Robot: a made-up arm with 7 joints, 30 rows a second.
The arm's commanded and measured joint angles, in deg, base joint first. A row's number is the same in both.
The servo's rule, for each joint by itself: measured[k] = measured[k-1] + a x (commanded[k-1-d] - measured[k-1]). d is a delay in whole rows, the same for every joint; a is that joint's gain. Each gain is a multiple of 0.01, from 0.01 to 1. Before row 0 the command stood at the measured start. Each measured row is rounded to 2 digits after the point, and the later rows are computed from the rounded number. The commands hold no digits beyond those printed.
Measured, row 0:
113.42 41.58 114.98 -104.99 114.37 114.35 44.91
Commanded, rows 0 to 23:
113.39 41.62 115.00 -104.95 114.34 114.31 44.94
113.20 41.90 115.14 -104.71 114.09 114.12 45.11
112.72 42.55 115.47 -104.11 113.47 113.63 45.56
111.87 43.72 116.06 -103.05 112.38 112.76 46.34
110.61 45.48 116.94 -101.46 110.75 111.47 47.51
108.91 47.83 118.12 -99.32 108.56 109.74 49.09
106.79 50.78 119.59 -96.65 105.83 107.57 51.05
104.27 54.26 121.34 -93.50 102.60 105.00 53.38
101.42 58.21 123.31 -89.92 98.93 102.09 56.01
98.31 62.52 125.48 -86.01 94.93 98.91 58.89
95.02 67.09 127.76 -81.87 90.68 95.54 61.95
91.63 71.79 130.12 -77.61 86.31 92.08 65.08
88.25 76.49 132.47 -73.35 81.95 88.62 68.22
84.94 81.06 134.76 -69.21 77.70 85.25 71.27
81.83 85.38 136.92 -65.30 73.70 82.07 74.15
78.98 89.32 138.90 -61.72 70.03 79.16 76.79
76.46 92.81 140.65 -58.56 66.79 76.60 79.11
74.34 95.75 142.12 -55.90 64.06 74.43 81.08
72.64 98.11 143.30 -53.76 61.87 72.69 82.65
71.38 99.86 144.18 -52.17 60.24 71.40 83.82
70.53 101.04 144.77 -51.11 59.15 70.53 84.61
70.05 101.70 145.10 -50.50 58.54 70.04 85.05
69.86 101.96 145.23 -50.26 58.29 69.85 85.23
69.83 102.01 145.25 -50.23 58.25 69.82 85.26
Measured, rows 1 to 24:
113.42 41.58 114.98 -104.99 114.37 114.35 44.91
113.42 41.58 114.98 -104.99 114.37 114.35 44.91
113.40 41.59 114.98 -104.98 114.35 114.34 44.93
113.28 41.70 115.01 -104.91 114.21 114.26 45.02
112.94 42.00 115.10 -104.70 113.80 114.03 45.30
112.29 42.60 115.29 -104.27 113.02 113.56 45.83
111.27 43.61 115.62 -103.54 111.77 112.79 46.69
109.83 45.09 116.12 -102.44 110.00 111.66 47.91
107.98 47.08 116.81 -100.93 107.71 110.15 49.51
105.72 49.59 117.72 -99.00 104.90 108.24 51.48
103.10 52.61 118.84 -96.64 101.62 105.96 53.79
100.18 56.08 120.17 -93.88 97.94 103.35 56.39
97.03 59.93 121.69 -90.76 93.95 100.46 59.23
93.74 64.08 123.38 -87.34 89.75 97.36 62.21
90.39 68.42 125.20 -83.70 85.46 94.13 65.28
87.07 72.84 127.11 -79.93 81.19 90.84 68.33
83.87 77.23 129.07 -76.13 77.07 87.60 71.30
80.89 81.46 131.04 -72.38 73.20 84.48 74.10
78.19 85.43 132.96 -68.79 69.67 81.56 76.66
75.84 89.04 134.79 -65.44 66.58 78.92 78.91
73.89 92.21 136.49 -62.40 63.99 76.61 80.82
72.36 94.89 138.03 -59.74 61.93 74.68 82.35
71.24 97.04 139.38 -57.50 60.40 73.14 83.50
70.51 98.67 140.52 -55.68 59.38 71.99 84.29
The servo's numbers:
d 2
a 0.61 0.35 0.20 0.26 0.55 0.37 0.51

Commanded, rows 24 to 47:
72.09 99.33 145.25 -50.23 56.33 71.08 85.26
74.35 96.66 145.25 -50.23 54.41 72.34 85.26
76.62 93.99 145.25 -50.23 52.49 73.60 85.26
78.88 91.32 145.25 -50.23 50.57 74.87 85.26
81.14 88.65 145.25 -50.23 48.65 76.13 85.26
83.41 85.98 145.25 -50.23 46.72 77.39 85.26
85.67 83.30 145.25 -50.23 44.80 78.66 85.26
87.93 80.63 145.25 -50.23 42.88 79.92 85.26
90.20 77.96 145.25 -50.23 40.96 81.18 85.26
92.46 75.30 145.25 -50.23 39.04 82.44 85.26
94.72 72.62 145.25 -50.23 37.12 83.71 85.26
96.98 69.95 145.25 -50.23 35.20 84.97 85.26
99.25 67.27 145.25 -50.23 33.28 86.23 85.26
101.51 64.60 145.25 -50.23 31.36 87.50 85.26
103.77 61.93 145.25 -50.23 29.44 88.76 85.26
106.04 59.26 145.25 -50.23 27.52 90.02 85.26
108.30 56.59 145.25 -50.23 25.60 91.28 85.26
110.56 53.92 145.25 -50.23 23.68 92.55 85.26
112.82 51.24 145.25 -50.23 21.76 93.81 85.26
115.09 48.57 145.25 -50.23 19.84 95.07 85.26
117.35 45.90 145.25 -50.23 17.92 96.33 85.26
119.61 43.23 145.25 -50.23 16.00 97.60 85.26
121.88 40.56 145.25 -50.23 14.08 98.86 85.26
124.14 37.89 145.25 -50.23 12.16 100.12 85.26
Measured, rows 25 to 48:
70.11 99.82 141.46 -54.27 58.78 71.20 84.77
69.94 100.59 142.22 -53.22 58.49 70.69 85.02
71.25 100.15 142.83 -52.44 57.30 70.83 85.14
73.14 98.93 143.31 -51.87 55.71 71.39 85.20
75.26 97.20 143.70 -51.44 53.94 72.21 85.23
77.47 95.14 144.01 -51.13 52.09 73.19 85.25
79.71 92.87 144.26 -50.90 50.20 74.28 85.26
81.97 90.46 144.46 -50.73 48.29 75.43 85.26
84.23 87.95 144.62 -50.60 46.37 76.63 85.26
86.49 85.39 144.75 -50.50 44.45 77.85 85.26
88.75 82.79 144.85 -50.43 42.53 79.08 85.26
91.01 80.17 144.93 -50.38 40.61 80.32 85.26
93.27 77.53 144.99 -50.34 38.69 81.57 85.26
95.53 74.88 145.04 -50.31 36.77 82.83 85.26
97.80 72.22 145.08 -50.29 34.85 84.09 85.26
100.06 69.55 145.11 -50.27 32.93 85.35 85.26
102.32 66.88 145.14 -50.26 31.01 86.61 85.26
104.59 64.21 145.16 -50.25 29.09 87.87 85.26
106.85 61.54 145.18 -50.24 27.17 89.13 85.26
109.11 58.87 145.19 -50.24 25.25 90.40 85.26
111.37 56.20 145.20 -50.24 23.33 91.66 85.26
113.64 53.53 145.21 -50.24 21.41 92.92 85.26
115.90 50.86 145.22 -50.24 19.49 94.18 85.26
118.16 48.19 145.23 -50.24 17.57 95.45 85.26

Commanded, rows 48 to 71:
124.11 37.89 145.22 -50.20 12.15 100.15 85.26
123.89 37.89 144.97 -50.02 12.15 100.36 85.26
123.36 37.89 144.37 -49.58 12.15 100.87 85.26
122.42 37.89 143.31 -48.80 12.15 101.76 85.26
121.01 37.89 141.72 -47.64 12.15 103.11 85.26
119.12 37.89 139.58 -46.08 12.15 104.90 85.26
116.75 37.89 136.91 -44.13 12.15 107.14 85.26
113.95 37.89 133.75 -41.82 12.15 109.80 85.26
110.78 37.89 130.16 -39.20 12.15 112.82 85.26
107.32 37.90 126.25 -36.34 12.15 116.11 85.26
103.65 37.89 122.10 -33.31 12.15 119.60 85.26
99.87 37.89 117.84 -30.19 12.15 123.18 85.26
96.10 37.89 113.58 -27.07 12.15 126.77 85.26
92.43 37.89 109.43 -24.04 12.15 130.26 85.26
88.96 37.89 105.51 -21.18 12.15 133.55 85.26
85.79 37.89 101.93 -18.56 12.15 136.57 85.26
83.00 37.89 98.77 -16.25 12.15 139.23 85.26
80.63 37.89 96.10 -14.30 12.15 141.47 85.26
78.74 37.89 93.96 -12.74 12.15 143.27 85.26
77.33 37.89 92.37 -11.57 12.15 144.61 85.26
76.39 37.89 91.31 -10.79 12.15 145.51 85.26
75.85 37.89 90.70 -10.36 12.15 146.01 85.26
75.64 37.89 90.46 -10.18 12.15 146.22 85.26
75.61 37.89 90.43 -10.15 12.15 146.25 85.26
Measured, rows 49 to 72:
120.43 45.52 145.23 -50.24 15.65 96.71 85.26
122.69 42.85 145.23 -50.24 13.73 97.97 85.26
123.56 41.11 145.23 -50.23 12.86 98.78 85.26
123.76 39.98 145.18 -50.18 12.47 99.36 85.26
123.52 39.25 145.02 -50.02 12.29 99.92 85.26
122.85 38.77 144.68 -49.70 12.21 100.60 85.26
121.73 38.46 144.09 -49.16 12.18 101.53 85.26
120.14 38.26 143.19 -48.36 12.16 102.78 85.26
118.07 38.13 141.93 -47.26 12.15 104.39 85.26
115.56 38.05 140.29 -45.85 12.15 106.39 85.26
112.64 37.99 138.26 -44.12 12.15 108.77 85.26
109.39 37.96 135.86 -42.10 12.15 111.49 85.26
105.89 37.94 133.11 -39.81 12.15 114.49 85.26
102.22 37.92 130.06 -37.31 12.15 117.71 85.26
98.49 37.91 126.76 -34.65 12.15 121.06 85.26
94.79 37.90 123.29 -31.89 12.15 124.46 85.26
91.23 37.90 119.73 -29.11 12.15 127.82 85.26
87.91 37.90 116.17 -26.37 12.15 131.06 85.26
84.91 37.90 112.69 -23.74 12.15 134.08 85.26
82.30 37.90 109.37 -21.29 12.15 136.81 85.26
80.13 37.90 106.29 -19.07 12.15 139.20 85.26
78.42 37.90 103.51 -17.12 12.15 141.20 85.26
77.18 37.90 101.07 -15.47 12.15 142.79 85.26
76.37 37.90 99.00 -14.14 12.15 143.98 85.26

